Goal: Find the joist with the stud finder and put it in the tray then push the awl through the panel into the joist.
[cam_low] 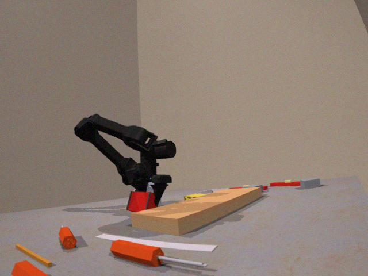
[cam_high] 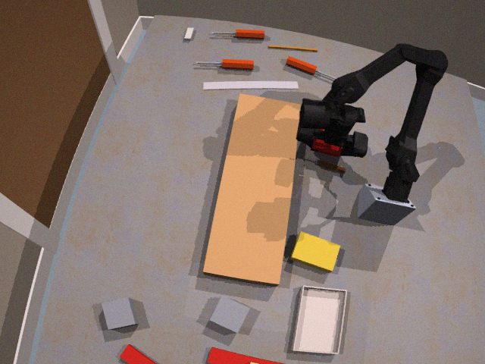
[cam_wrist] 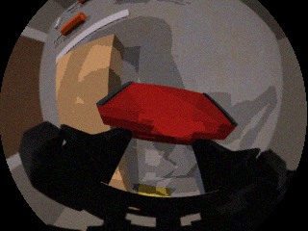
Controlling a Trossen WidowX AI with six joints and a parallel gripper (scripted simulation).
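Right now my gripper tip is 30 mm above the brown-handled awl, 20 mm to the right of it and 10 mm short of it. Round my gripper tip: white strip 230 mm ahead, 220 mm to the right, 40 mm below; then red stud finder 10 mm to the right, 10 mm ahead; then yellow block 280 mm to the left, 30 mm below.
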